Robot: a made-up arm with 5 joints.
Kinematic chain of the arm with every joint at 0, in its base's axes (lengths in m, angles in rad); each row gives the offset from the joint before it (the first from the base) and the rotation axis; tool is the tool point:
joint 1: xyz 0 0 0.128 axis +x
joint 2: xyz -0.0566 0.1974 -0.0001 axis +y
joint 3: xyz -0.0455 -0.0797 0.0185 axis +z
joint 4: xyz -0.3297 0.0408 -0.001 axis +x
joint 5: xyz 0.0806 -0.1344 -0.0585 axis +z
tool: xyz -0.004 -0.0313 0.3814
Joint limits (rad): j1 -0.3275..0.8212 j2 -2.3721..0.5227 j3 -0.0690..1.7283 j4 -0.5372..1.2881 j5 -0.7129..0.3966
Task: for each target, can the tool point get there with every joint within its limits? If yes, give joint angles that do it. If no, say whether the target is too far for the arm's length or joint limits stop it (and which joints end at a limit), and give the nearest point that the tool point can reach.
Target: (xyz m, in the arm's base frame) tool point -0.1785 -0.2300 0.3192
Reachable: yes | joints 0.1733 -1.0126 1.2750 0.4903 0.1952
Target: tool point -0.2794 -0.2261 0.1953
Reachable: yes | joints 0.0624 -1.7546 1.2381 0.5648 -0.4489
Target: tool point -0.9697 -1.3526 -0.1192
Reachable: no: too far | nearest point -0.3483 -0.2977 0.1934 | short by 1.264 m
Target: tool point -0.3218 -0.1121 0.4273
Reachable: yes | joints -0.0798 -0.2881 0.7842 -0.0867 -0.5337
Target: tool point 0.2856 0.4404 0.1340
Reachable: no: joint limits stop it (at a limit: joint 1, joint 2, joint 3, joint 4, joint 5) | nearest point 0.1812 0.0951 -0.0569 | short by 0.408 m
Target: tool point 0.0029 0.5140 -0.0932
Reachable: no: joint limits stop it (at a limit: joint 1, joint 2, joint 4, joint 5) | nearest point -0.0856 0.4779 -0.0827 | short by 0.096 m
